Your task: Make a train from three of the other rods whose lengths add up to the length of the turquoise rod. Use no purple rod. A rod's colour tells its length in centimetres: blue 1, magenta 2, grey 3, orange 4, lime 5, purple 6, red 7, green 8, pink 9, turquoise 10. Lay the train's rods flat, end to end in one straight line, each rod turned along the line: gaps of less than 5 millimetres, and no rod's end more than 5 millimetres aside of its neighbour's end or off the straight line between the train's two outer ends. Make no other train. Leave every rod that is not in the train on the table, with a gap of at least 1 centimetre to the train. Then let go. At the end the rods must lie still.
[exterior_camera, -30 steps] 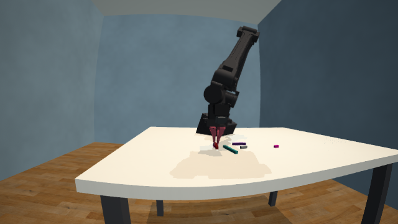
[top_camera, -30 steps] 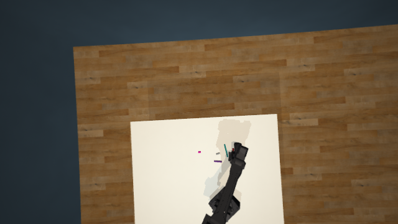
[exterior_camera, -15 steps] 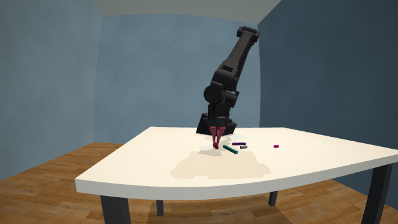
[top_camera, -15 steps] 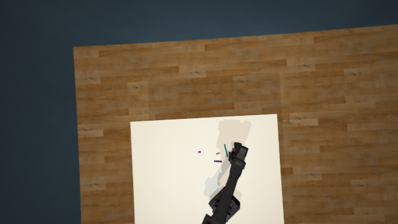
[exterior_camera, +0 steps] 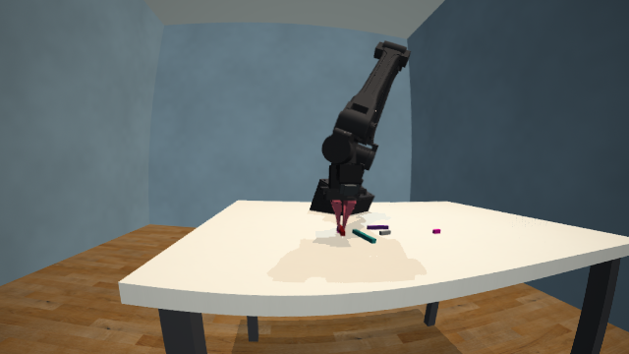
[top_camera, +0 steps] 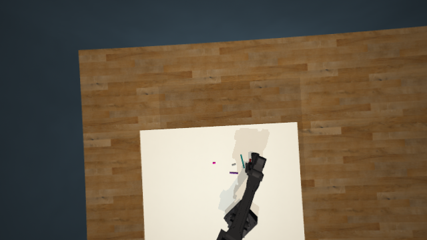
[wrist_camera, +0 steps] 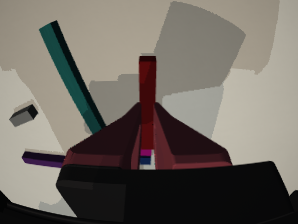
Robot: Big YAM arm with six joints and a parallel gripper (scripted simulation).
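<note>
My gripper is now 10 mm above the red rod. Round my hand: blue rod: 60 mm behind, 20 mm to the left, 20 mm below; then turquoise rod: 30 mm ahead, 50 mm to the left, 20 mm below; then grey rod: 20 mm ahead, 110 mm to the left, 20 mm below.
</note>
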